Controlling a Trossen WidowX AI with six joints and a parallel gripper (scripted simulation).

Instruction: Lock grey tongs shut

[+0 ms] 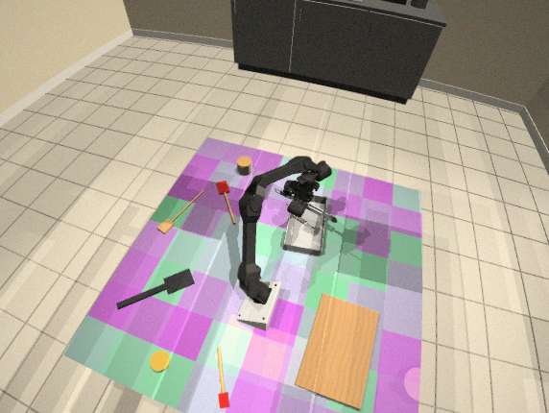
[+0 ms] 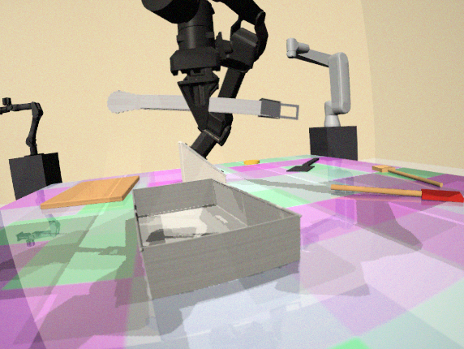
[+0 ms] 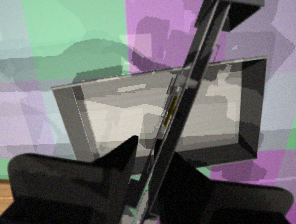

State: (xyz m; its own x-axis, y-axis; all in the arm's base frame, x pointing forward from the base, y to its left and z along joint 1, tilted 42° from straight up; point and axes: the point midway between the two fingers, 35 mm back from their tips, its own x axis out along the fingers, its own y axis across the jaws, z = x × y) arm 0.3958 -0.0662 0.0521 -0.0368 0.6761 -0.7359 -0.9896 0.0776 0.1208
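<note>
Right now my gripper tip is 44 cm past the wooden board, 32 cm to the left of it and 15 cm above it. From my gripper tip the other things lie so: grey roasting tin: 3 cm ahead, 3 cm to the right, 13 cm below; then red spatula: 3 cm ahead, 39 cm to the left, 15 cm below; then small jar: 24 cm ahead, 39 cm to the left, 12 cm below.
</note>
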